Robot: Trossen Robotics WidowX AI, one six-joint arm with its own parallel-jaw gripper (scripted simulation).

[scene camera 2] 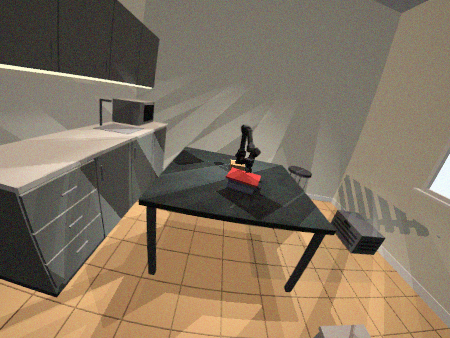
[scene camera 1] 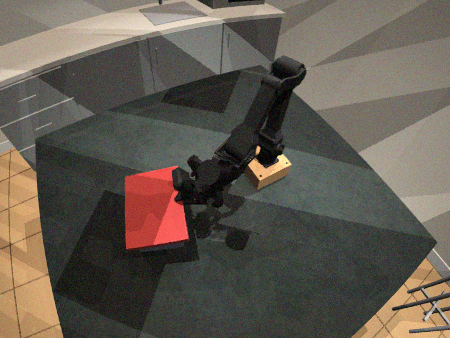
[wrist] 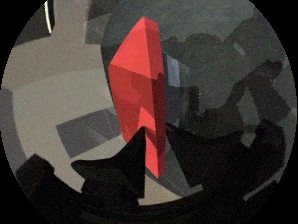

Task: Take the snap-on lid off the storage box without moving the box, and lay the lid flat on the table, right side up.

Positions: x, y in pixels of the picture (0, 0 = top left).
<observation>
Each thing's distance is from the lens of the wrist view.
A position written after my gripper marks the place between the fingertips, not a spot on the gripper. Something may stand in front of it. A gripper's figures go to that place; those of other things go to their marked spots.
my gripper [wrist: 154, 127]: 0.10 m
lid [wrist: 136, 74]: 0.09 m
storage box [wrist: 171, 71]: 0.14 m
The marked spots on the storage box and the lid are 0.07 m apart.
</observation>
